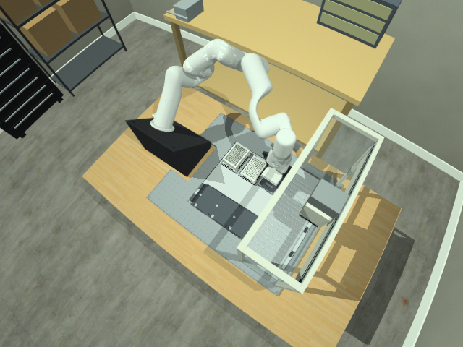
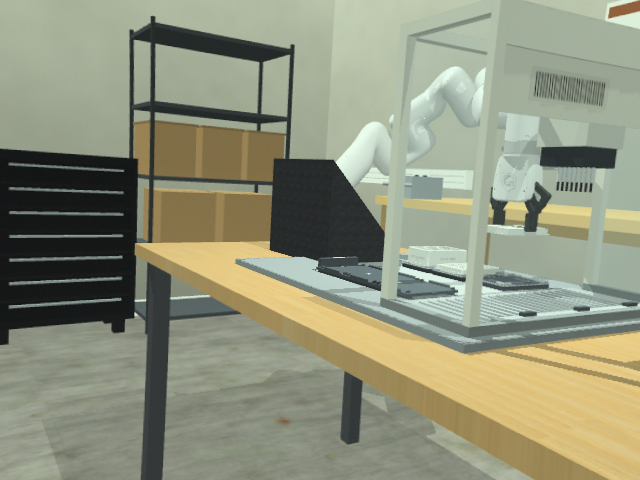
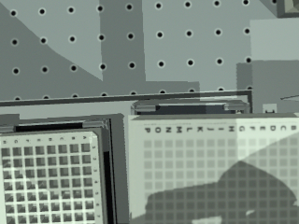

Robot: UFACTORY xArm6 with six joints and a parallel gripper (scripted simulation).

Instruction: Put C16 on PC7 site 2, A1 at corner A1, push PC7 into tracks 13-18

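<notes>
The carrier PC7 lies 7 cm behind my hand, 29 cm to the right of it and 12 cm below it. Also, from my hand: nest S3 (13 cm below); then post (15 cm ahead, 40 cm to the right, 11 cm above).
</notes>
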